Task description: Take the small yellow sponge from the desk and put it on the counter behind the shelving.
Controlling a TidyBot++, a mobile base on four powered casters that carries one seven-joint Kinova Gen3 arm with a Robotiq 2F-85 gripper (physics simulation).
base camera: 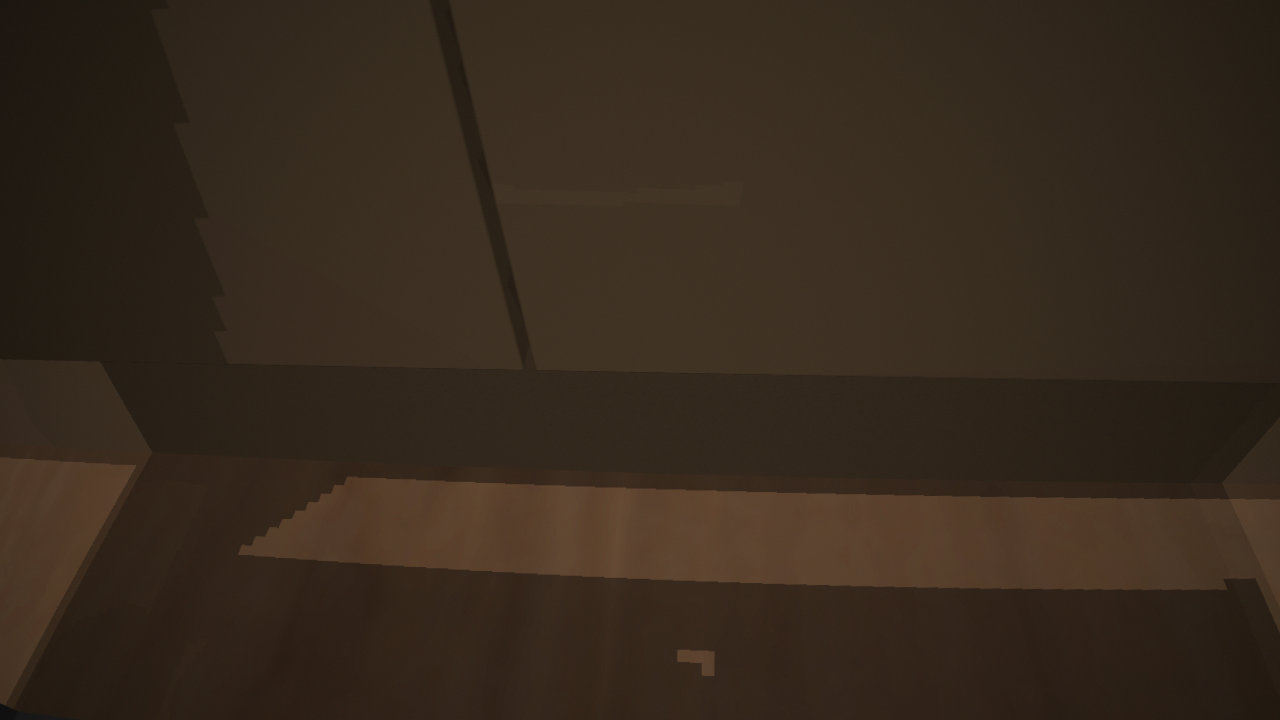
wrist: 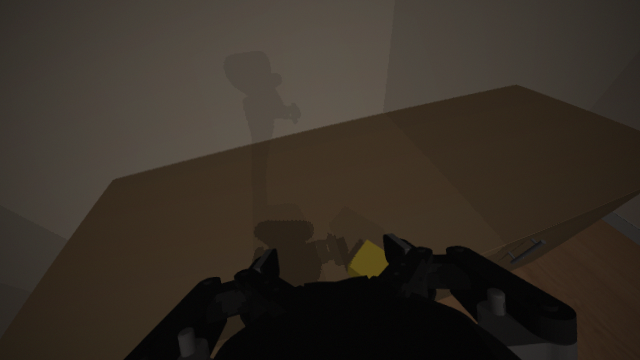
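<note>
The small yellow sponge lies on the brown desk top in the lower middle of the wrist view, partly hidden by the gripper's right finger and body. My gripper is open and empty above the desk. The sponge shows beyond the gap between the fingers, near the right fingertip. The sponge and the gripper do not show in the base camera view. The counter and the shelving cannot be made out in these frames.
A wall stands behind the desk, with the arm's shadow on it. A drawer handle is on the desk's front at the right, above wooden floor. A dark panel front fills the upper base camera view, above wooden floor.
</note>
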